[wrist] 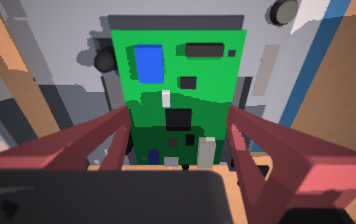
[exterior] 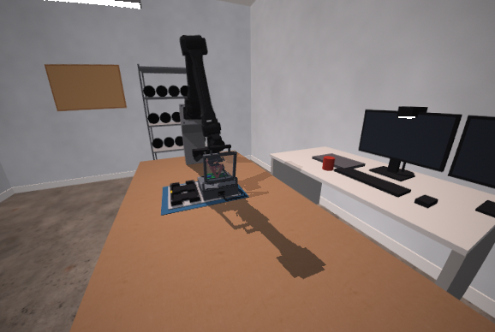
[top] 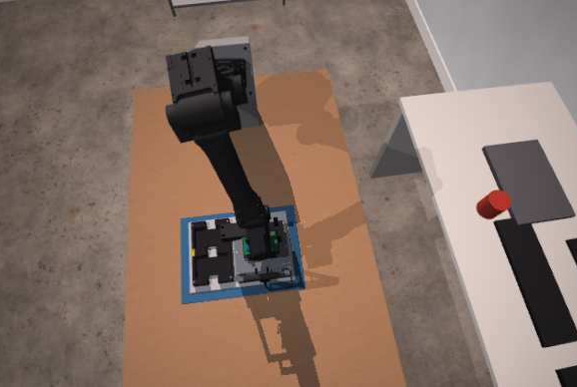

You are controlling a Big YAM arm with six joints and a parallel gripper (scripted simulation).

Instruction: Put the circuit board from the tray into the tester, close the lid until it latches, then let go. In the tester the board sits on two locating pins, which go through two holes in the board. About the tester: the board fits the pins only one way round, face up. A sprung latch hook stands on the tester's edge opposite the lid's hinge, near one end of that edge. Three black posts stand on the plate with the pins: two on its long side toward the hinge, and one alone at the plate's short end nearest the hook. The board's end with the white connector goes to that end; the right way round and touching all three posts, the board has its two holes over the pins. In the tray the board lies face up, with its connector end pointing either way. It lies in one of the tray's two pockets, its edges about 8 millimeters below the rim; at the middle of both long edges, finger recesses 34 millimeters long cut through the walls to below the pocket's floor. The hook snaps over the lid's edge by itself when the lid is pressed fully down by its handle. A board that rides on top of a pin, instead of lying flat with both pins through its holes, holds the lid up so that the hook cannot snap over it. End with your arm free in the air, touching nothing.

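Right now the green circuit board is right at my hand. From my hand the other things lie so: clear lid (12 cm ahead, 9 cm above, 2 cm to the left).
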